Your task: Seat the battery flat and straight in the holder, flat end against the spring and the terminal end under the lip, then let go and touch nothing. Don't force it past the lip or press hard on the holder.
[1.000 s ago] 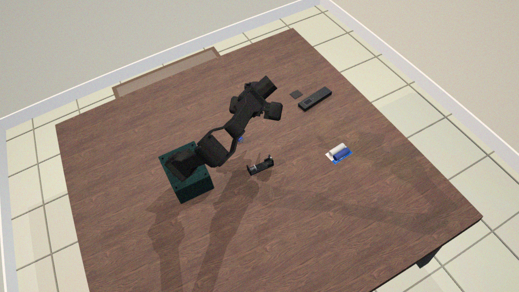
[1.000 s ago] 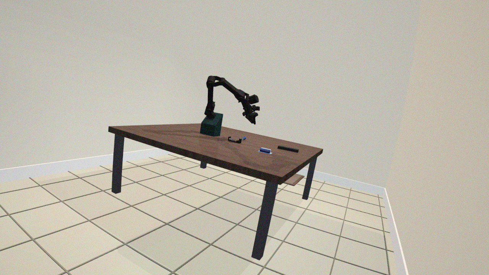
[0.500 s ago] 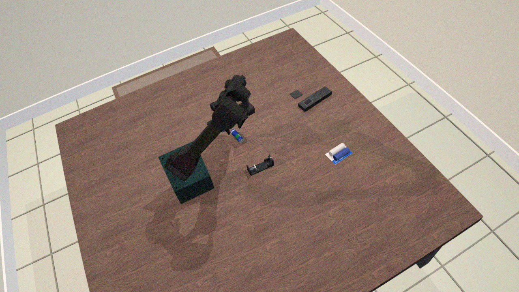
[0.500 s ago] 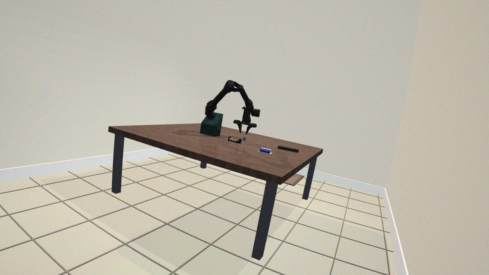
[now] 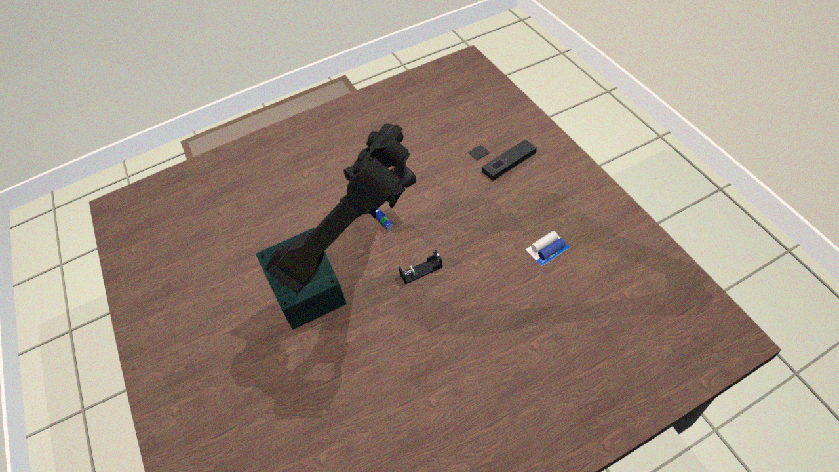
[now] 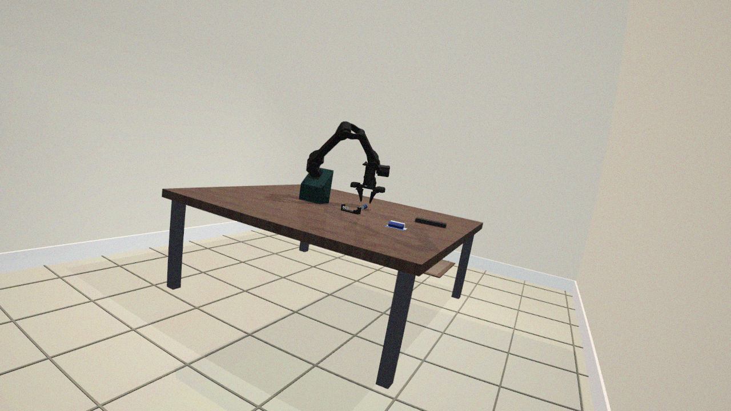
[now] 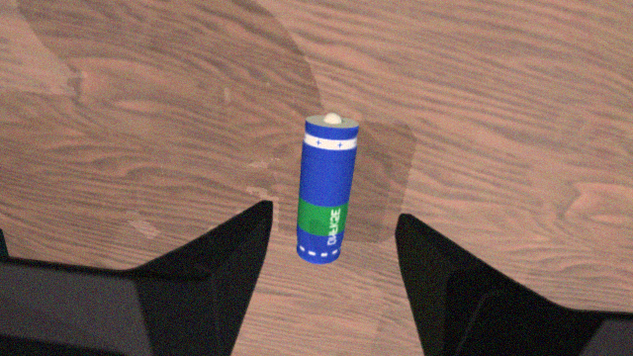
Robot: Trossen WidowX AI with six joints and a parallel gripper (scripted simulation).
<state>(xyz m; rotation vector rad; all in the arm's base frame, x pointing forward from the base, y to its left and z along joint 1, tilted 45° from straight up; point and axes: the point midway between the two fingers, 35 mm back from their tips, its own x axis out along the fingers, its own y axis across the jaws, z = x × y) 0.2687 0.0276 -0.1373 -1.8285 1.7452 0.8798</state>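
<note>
My gripper tip is now 2 cm above the battery. Round my gripper tip: dark square: 33 cm ahead, 8 cm to the left, 4 cm below; black remote: 38 cm ahead, 2 cm below.
</note>
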